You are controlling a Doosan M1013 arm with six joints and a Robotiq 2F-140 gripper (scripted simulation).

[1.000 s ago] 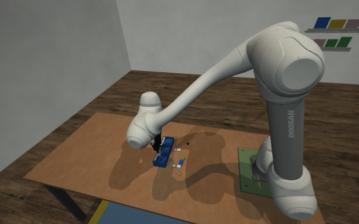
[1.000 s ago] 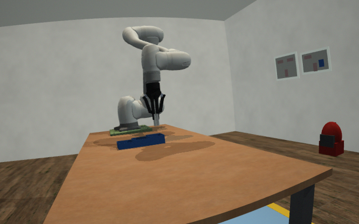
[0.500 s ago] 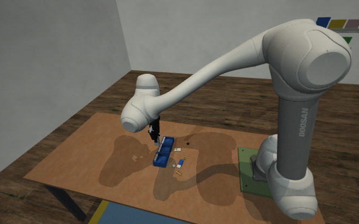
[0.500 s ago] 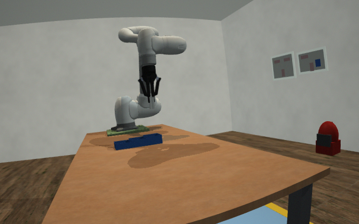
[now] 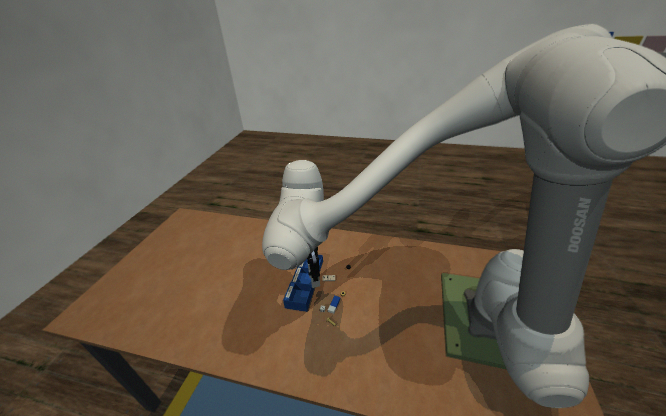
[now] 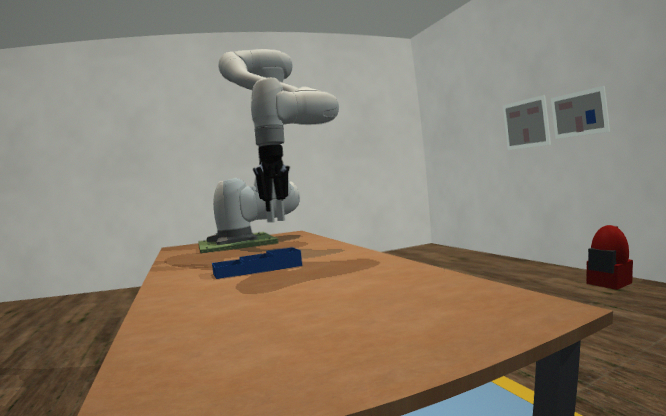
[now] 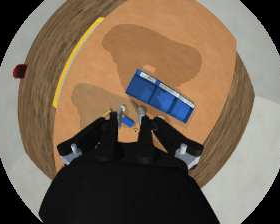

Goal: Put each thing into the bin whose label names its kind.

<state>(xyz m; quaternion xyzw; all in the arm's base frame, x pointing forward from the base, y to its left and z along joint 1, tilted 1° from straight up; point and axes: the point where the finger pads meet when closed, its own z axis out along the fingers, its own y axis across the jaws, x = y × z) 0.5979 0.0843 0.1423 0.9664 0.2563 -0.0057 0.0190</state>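
My gripper is now 80 mm short of the long blue bin, 90 mm to the left of it and 140 mm above it. The rest, counted from my hand: brass bolt: 60 mm behind, 60 mm to the left, 150 mm below; then brass nut: 80 mm behind, 70 mm to the right, 160 mm below; then white flat part: 10 mm behind, 130 mm to the right, 160 mm below.
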